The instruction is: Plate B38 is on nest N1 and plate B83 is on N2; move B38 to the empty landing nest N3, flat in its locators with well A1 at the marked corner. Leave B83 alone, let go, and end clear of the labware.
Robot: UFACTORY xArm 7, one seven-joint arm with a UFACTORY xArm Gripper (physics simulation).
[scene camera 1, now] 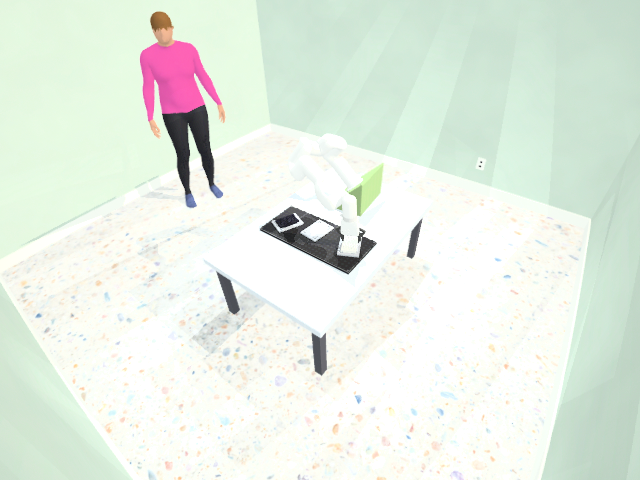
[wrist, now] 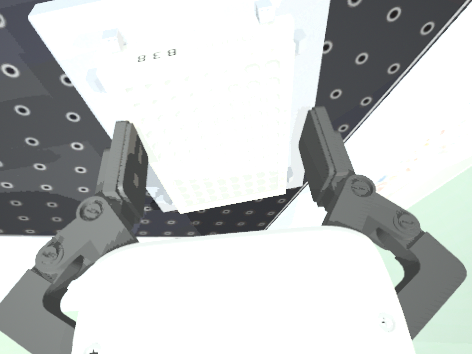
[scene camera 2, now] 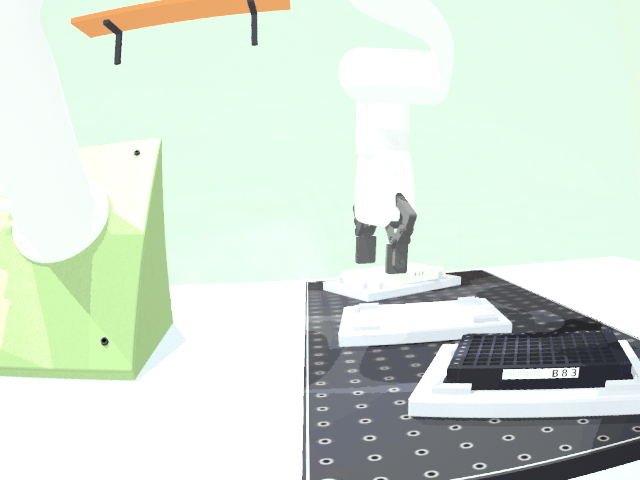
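White plate B38 [scene camera 2: 428,274] [wrist: 215,120] sits on white nest N1 [scene camera 2: 413,290] [wrist: 311,65], at the far end of the board in the scene camera 2 view. My gripper [scene camera 1: 350,240] [scene camera 2: 381,266] [wrist: 222,132] is open and empty, low over B38. In the wrist view its fingers stand on either side of the plate's long sides, with a gap at each. Whether the tips are below the plate's top is unclear. Empty white nest N3 [scene camera 1: 316,230] [scene camera 2: 423,321] is in the middle. Black plate B83 [scene camera 1: 287,221] [scene camera 2: 537,356] sits on nest N2 [scene camera 2: 496,404]. The A1 corner mark cannot be made out.
The nests stand on a black perforated board [scene camera 1: 310,244] [scene camera 2: 356,374] [wrist: 30,100] on a white table [scene camera 1: 289,289]. A green angled mount [scene camera 1: 370,190] [scene camera 2: 118,289] stands at the arm's base. An orange shelf [scene camera 2: 180,14] is on the wall. A person [scene camera 1: 173,77] stands beyond the table.
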